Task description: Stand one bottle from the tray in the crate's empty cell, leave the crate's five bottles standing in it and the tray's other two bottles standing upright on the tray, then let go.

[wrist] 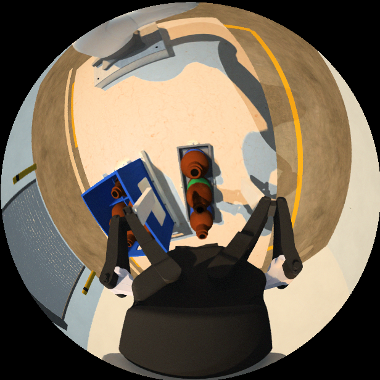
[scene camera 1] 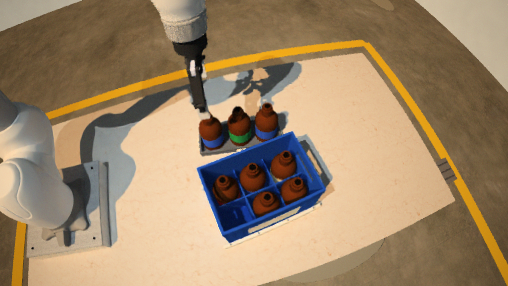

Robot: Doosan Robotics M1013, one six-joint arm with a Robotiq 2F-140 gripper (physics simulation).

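Pixels of known places: arm's base, origin of its link: [scene camera 1: 64, 209].
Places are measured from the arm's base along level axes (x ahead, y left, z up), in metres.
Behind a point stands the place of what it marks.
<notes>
Three brown bottles stand upright in a row on the grey tray [scene camera 1: 218, 150] @(x 0.576, y 0.049, z -0.040 m) [wrist: 181, 175]: a blue-banded one [scene camera 1: 211, 133] @(x 0.570, y 0.066, z 0.043 m) [wrist: 194, 161] at the left end in the scene view, a green-banded one [scene camera 1: 240, 128] @(x 0.658, y 0.051, z 0.044 m) [wrist: 199, 190] in the middle, and another blue-banded one [scene camera 1: 266, 123] @(x 0.737, y 0.037, z 0.048 m) [wrist: 201, 221] at the right. The blue crate [scene camera 1: 231, 234] @(x 0.532, y -0.246, z 0.078 m) [wrist: 134, 172] holds five standing bottles; its empty cell [scene camera 1: 236, 215] @(x 0.560, y -0.172, z -0.056 m) is at the front left in the scene view. My gripper [scene camera 1: 203, 113] [wrist: 196, 189] is open and empty, above the tray. In the wrist view its left fingertip overlaps the crate.
The crate stands close in front of the tray in the scene view. The robot's base plate [scene camera 1: 90, 220] @(x 0.098, y -0.063, z -0.008 m) [wrist: 132, 65] is bolted at the table's left side. A yellow line [scene camera 1: 290, 51] [wrist: 299, 145] runs on the floor around the table [scene camera 1: 380, 150] @(x 1.123, y -0.150, z -0.064 m) [wrist: 125, 115].
</notes>
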